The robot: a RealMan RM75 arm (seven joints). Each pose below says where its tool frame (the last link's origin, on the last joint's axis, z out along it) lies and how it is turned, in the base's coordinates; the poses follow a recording.
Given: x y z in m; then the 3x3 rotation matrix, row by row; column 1 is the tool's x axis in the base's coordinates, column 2 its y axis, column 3 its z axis. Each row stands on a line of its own.
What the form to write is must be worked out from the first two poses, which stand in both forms.
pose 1, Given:
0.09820, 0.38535, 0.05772
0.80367, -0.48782, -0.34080
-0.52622, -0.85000, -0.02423
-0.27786, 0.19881, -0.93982
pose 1, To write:
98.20, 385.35, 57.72
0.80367, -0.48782, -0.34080
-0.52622, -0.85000, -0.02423
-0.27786, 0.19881, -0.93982

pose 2, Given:
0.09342, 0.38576, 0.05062
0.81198, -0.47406, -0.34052
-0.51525, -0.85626, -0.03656
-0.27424, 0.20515, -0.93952
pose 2, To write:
93.42, 385.76, 50.62
0.81198, -0.47406, -0.34052
-0.51525, -0.85626, -0.03656
-0.27424, 0.20515, -0.93952

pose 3, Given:
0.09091, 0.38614, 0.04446
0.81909, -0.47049, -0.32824
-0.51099, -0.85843, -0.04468
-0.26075, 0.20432, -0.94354
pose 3, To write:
90.91, 386.14, 44.46
0.81909, -0.47049, -0.32824
-0.51099, -0.85843, -0.04468
-0.26075, 0.20432, -0.94354

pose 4, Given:
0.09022, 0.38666, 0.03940
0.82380, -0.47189, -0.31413
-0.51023, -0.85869, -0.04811
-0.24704, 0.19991, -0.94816
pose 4, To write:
90.22, 386.66, 39.40
0.82380, -0.47189, -0.31413
-0.51023, -0.85869, -0.04811
-0.24704, 0.19991, -0.94816

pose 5, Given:
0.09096, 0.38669, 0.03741
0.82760, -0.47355, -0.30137
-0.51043, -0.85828, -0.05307
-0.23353, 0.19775, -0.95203
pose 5, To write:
90.96, 386.69, 37.41
0.82760, -0.47355, -0.30137
-0.51043, -0.85828, -0.05307
-0.23353, 0.19775, -0.95203

